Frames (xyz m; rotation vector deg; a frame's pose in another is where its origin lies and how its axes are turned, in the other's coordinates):
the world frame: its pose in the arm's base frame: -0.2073 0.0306 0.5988 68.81 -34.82 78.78
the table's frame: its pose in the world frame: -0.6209 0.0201 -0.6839 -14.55 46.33 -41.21
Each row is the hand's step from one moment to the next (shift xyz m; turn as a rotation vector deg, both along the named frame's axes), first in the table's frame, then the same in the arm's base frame.
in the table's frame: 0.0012 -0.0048 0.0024 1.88 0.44 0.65
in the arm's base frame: 0.0052 -0.0019 -0.0002 0.94 1.59 0.86
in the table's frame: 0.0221 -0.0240 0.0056 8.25 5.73 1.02
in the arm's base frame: 0.0320 0.0060 -0.0059 0.58 9.25 4.00
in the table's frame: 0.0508 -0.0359 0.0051 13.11 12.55 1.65
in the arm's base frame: 0.0562 0.0248 -0.0110 -1.63 16.27 8.05
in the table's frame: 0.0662 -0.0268 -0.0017 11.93 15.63 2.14
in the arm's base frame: 0.0551 0.0439 -0.0119 -4.37 16.54 9.93
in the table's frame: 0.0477 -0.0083 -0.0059 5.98 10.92 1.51
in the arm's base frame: 0.0297 0.0380 -0.0073 -4.32 9.57 6.86
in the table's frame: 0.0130 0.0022 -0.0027 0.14 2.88 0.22
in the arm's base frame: 0.0043 0.0127 -0.0008 -1.99 1.37 1.60
